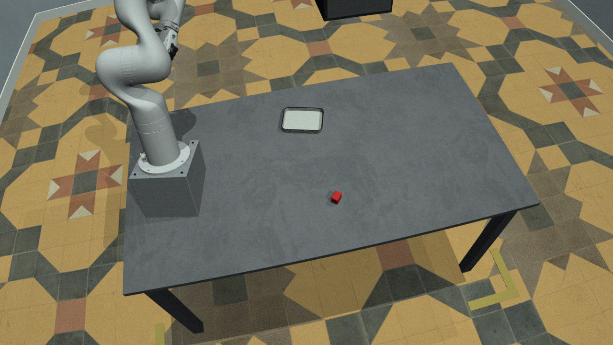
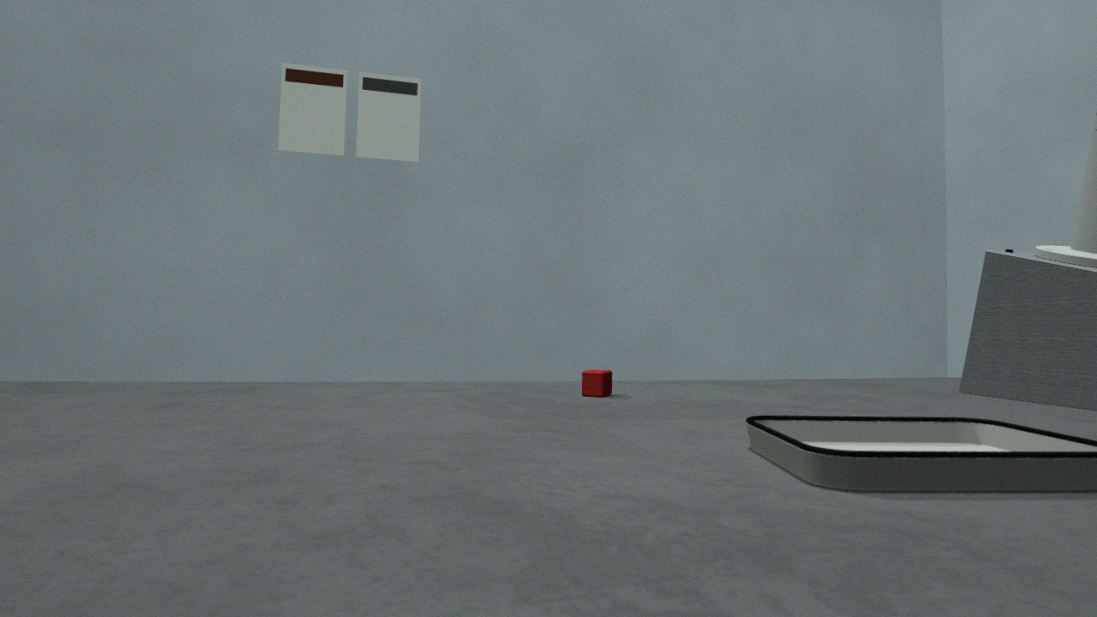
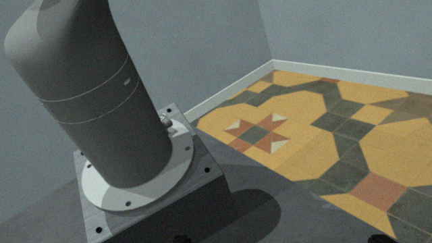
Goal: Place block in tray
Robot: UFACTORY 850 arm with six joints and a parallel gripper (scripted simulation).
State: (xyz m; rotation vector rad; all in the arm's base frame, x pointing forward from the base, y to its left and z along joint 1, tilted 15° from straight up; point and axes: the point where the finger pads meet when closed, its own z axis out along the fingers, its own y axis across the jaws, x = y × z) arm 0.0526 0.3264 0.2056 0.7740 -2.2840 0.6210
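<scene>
The red block lies 66 cm to the right of my hand, 48 cm ahead of it and 26 cm below it. Round my hand: white tray: 50 cm ahead, 26 cm to the right, 26 cm below.
</scene>
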